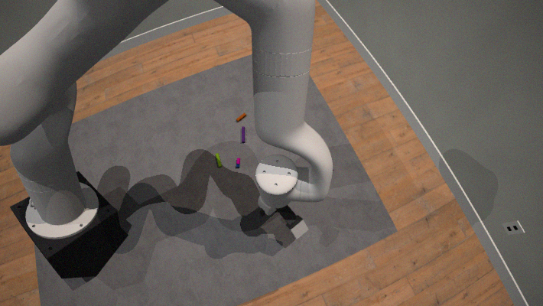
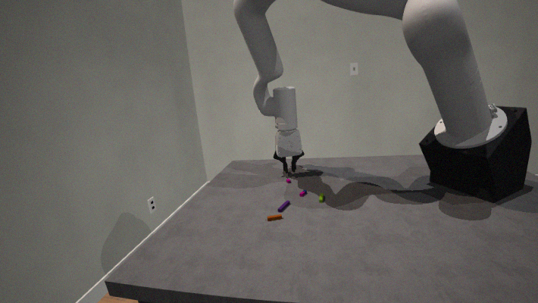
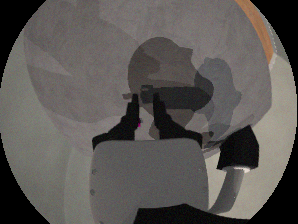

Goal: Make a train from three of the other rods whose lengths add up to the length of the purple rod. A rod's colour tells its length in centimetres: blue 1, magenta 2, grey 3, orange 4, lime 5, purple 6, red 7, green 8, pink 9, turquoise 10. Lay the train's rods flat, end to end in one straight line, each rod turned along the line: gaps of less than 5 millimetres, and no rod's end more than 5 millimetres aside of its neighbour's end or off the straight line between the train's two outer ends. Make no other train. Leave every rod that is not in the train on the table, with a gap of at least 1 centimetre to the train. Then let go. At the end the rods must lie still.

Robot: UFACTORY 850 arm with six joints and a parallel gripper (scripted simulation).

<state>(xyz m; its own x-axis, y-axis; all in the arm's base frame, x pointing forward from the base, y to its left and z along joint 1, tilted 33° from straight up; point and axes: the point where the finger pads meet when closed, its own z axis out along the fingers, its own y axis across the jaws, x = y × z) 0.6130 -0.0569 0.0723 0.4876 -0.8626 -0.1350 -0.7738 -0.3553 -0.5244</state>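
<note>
Now: hand 3 cm above the grey rod. The rest, counted from my hand: blue rod: 15 cm to the left, 11 cm behind, 3 cm below; lime rod: 19 cm to the left, 18 cm behind, 3 cm below; purple rod: 27 cm to the left, 8 cm behind, 3 cm below.
</note>
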